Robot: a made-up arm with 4 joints. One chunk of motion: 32 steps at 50 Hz.
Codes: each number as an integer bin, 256 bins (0 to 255) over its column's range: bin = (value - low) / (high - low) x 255, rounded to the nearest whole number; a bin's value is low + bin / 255 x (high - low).
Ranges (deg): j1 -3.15..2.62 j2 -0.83..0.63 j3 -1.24..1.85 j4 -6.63..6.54
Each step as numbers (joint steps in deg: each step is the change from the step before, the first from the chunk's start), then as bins.
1 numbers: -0.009 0.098 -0.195 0.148
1 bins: 139 162 86 131
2 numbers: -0.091 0.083 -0.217 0.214
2 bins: 135 159 84 133
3 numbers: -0.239 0.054 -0.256 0.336
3 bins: 129 154 81 135
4 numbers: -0.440 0.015 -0.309 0.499
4 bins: 120 148 77 138
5 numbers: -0.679 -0.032 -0.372 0.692
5 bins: 109 139 72 142
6 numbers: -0.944 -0.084 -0.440 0.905
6 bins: 97 130 66 146
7 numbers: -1.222 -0.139 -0.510 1.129
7 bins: 85 121 60 150
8 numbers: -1.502 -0.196 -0.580 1.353
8 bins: 73 111 54 155
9 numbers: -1.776 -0.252 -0.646 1.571
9 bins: 61 101 49 159
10 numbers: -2.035 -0.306 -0.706 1.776
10 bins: 49 92 44 163
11 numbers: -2.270 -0.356 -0.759 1.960
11 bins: 39 83 40 166
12 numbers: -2.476 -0.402 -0.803 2.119
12 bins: 30 75 36 169
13 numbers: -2.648 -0.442 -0.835 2.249
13 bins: 22 68 33 172
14 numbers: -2.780 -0.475 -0.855 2.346
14 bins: 16 62 32 174
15 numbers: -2.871 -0.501 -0.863 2.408
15 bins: 12 57 31 175
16 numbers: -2.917 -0.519 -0.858 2.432
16 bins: 10 54 32 175
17 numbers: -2.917 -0.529 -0.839 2.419
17 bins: 10 53 33 175
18 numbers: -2.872 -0.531 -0.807 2.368
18 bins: 12 52 36 174
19 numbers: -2.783 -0.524 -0.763 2.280
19 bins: 16 53 39 173
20 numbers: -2.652 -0.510 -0.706 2.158
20 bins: 22 56 44 170
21 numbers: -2.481 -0.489 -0.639 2.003
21 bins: 30 60 50 167
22 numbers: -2.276 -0.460 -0.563 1.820
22 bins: 39 65 56 164
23 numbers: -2.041 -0.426 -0.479 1.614
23 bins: 49 71 63 160
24 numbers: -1.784 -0.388 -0.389 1.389
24 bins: 60 77 70 155
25 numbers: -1.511 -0.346 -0.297 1.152
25 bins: 72 85 78 151
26 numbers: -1.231 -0.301 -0.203 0.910
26 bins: 85 92 86 146
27 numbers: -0.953 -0.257 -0.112 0.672
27 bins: 97 100 93 141
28 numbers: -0.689 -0.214 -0.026 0.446
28 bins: 109 108 100 137
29 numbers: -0.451 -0.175 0.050 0.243
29 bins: 119 114 106 133
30 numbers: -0.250 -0.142 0.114 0.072
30 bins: 128 120 112 130
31 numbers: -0.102 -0.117 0.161 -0.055
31 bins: 135 125 116 127
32 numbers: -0.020 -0.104 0.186 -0.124
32 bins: 138 127 118 126
